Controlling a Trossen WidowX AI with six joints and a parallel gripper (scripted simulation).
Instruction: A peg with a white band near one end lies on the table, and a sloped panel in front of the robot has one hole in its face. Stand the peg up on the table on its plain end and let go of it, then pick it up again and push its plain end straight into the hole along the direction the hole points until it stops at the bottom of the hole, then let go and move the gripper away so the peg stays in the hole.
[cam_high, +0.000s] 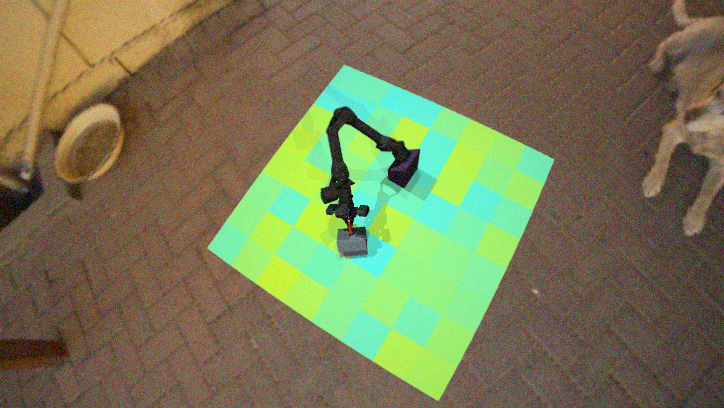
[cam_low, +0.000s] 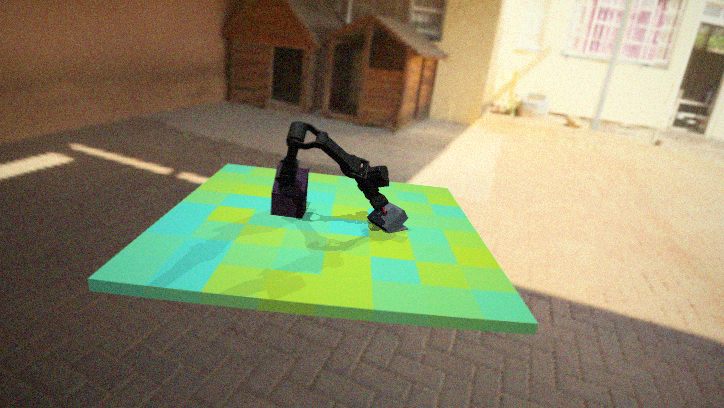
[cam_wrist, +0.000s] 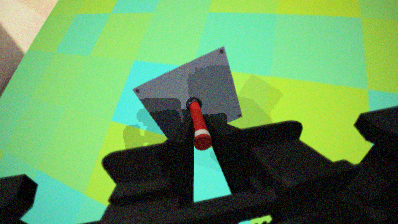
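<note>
Right now the grey sloped panel is 4 cm ahead of my gripper tip, 3 cm to the left of it and 5 cm below it. Round my gripper tip: red peg: 1 cm behind, 1 cm to the right, 1 cm above.
</note>
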